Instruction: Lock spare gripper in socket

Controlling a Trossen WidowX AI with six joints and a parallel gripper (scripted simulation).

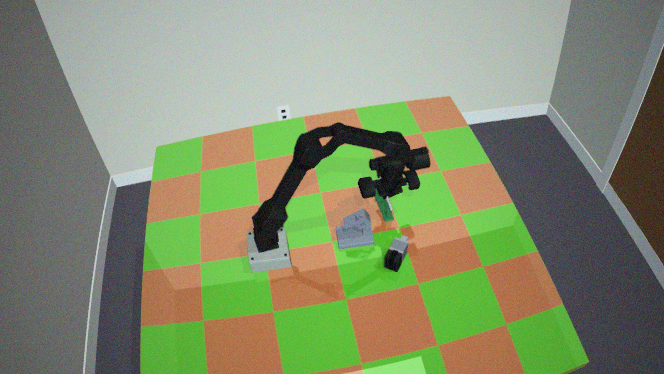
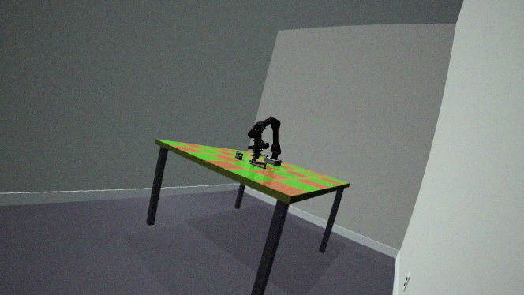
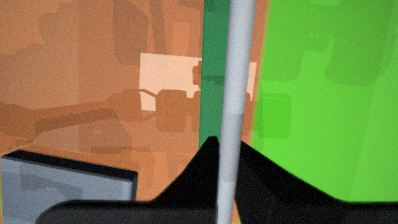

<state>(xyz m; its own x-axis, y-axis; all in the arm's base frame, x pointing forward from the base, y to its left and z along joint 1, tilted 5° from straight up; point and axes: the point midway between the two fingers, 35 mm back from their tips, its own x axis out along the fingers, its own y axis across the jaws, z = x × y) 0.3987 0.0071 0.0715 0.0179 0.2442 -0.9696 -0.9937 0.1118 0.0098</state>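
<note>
My gripper tip is 2 cm to the right of the dark green strip and 3 cm above it. From my gripper tip the other things lie so: grey mount 12 cm behind, 6 cm to the right, 1 cm below; spare gripper 4 cm behind, 19 cm to the right, 3 cm below.
</note>
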